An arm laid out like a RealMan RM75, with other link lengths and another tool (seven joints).
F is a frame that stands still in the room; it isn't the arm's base.
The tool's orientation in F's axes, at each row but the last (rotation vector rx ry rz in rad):
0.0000, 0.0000, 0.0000
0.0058, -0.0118, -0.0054
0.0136, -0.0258, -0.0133
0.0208, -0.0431, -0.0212
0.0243, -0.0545, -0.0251
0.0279, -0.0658, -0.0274
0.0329, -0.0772, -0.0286
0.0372, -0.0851, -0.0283
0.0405, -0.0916, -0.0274
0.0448, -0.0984, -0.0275
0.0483, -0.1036, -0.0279
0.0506, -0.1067, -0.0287
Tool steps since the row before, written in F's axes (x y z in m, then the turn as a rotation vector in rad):
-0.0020, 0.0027, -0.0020, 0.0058, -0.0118, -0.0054
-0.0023, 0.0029, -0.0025, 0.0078, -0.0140, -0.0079
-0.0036, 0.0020, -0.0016, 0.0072, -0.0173, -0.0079
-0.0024, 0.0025, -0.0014, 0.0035, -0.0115, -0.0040
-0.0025, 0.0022, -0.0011, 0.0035, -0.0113, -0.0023
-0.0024, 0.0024, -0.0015, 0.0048, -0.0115, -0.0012
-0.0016, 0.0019, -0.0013, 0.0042, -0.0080, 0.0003
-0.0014, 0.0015, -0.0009, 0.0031, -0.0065, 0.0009
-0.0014, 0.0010, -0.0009, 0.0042, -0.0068, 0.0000
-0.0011, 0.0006, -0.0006, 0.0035, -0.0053, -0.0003
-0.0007, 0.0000, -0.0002, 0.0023, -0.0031, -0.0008
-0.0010, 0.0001, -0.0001, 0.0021, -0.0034, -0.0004
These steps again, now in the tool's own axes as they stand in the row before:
-0.0020, 0.0027, -0.0020, 0.0058, -0.0118, -0.0054
-0.0023, 0.0029, -0.0025, 0.0078, -0.0140, -0.0079
-0.0037, 0.0019, -0.0015, 0.0072, -0.0173, -0.0079
-0.0025, 0.0024, -0.0013, 0.0036, -0.0115, -0.0039
-0.0026, 0.0021, -0.0010, 0.0037, -0.0113, -0.0022
-0.0026, 0.0023, -0.0014, 0.0050, -0.0114, -0.0012
-0.0018, 0.0018, -0.0012, 0.0044, -0.0079, 0.0002
-0.0015, 0.0014, -0.0008, 0.0034, -0.0064, 0.0009
-0.0015, 0.0009, -0.0008, 0.0044, -0.0067, -0.0001
-0.0012, 0.0005, -0.0005, 0.0036, -0.0052, -0.0004
-0.0007, 0.0000, -0.0001, 0.0023, -0.0031, -0.0009
-0.0010, 0.0001, 0.0000, 0.0022, -0.0034, -0.0005

